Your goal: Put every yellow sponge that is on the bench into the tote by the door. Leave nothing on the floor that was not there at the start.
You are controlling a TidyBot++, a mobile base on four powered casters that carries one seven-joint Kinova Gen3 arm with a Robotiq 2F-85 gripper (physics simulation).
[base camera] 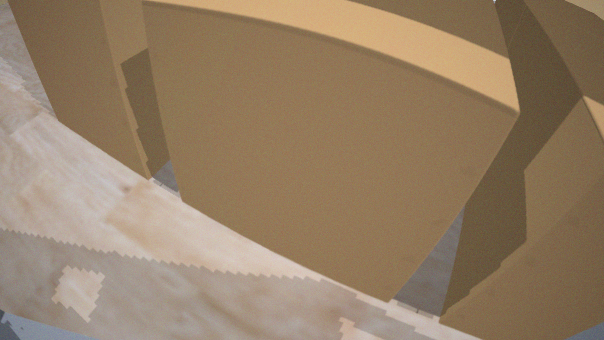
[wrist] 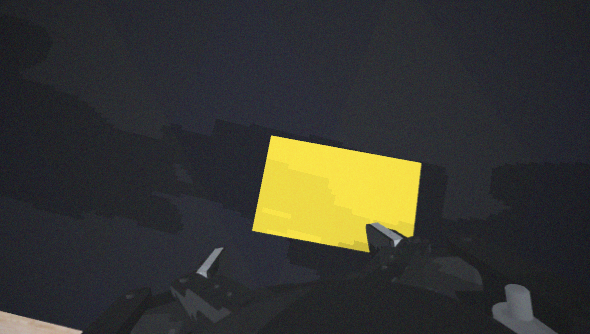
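Note:
A yellow sponge (wrist: 330,195) lies flat on the dark bench top (wrist: 300,65) in the middle of the wrist view, slightly turned. My gripper (wrist: 299,250) is open, with nothing between its fingers. In the wrist view the right fingertip covers the sponge's lower right corner, and the left fingertip stands to the left of and below the sponge. The height of the fingertips above the sponge is hard to tell. The gripper does not show in the base camera view. The tote by the door does not show in either view.
Large tan cardboard-coloured boxes (base camera: 325,140) stand close in the base camera view, with narrow gaps between them. Pale wooden floor (base camera: 65,160) runs along their foot. A corner of wood floor (wrist: 30,322) shows past the bench edge at the wrist view's lower left.

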